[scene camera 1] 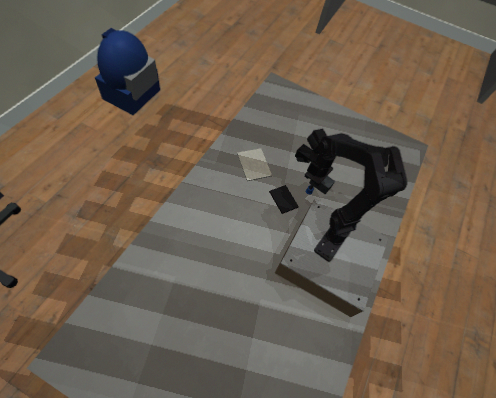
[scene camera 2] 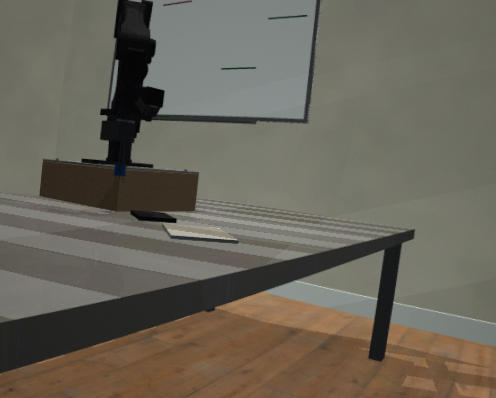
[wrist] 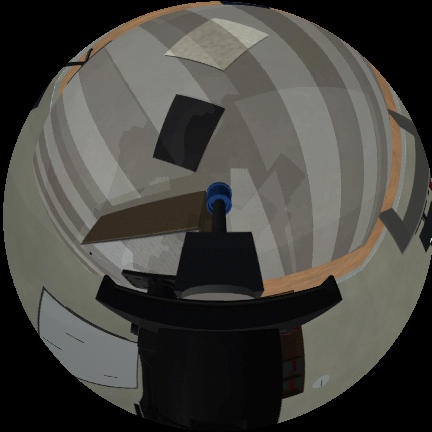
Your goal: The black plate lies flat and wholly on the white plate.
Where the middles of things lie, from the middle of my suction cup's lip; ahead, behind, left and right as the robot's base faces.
Labels:
The black plate [wrist: 189, 123] lies 90 mm below my suction cup, 70 mm ahead of it and 50 mm to the left of it. From my suction cup the other things lie so: white plate [scene camera 2: 185, 232] 280 mm ahead, 90 mm below, 10 mm to the right.

